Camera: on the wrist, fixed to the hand. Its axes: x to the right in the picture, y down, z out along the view.
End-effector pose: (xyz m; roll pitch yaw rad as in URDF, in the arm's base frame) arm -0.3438 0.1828 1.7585 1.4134 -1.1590 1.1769
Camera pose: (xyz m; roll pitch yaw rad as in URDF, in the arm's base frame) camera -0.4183 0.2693 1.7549 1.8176 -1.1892 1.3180
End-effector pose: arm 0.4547 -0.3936 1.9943 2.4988 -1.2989 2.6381
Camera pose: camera 0.4640 -0.5020 2.0290 3.0576 -1.3609 2.6130
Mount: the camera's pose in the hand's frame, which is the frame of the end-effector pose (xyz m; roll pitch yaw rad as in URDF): 0.0172 -0.0319 -0.1083 0.5354 0.0465 0.0414
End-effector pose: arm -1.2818 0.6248 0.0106 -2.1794 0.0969 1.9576
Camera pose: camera -1.2261 0.6752 0.0966 -1.6512 0.1041 1.8955
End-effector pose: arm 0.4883 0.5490 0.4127 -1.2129 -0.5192 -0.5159
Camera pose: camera 0.4492 0.4417 0.4142 -0.6631 -0.4639 -0.5484
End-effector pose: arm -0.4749 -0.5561 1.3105 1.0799 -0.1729 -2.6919
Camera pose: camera -0.4674 -0.6419 1.2355 1.6033 -0.1871 -2.6303
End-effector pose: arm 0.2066 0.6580 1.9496 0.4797 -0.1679 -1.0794
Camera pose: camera 0.2425 0.6370 1.8432 1.0050 -0.1455 -1.0206
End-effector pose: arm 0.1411 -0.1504 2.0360 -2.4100 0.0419 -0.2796
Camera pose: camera 0.1483 -0.2030 2.1371 -1.8779 0.0349 -0.3415
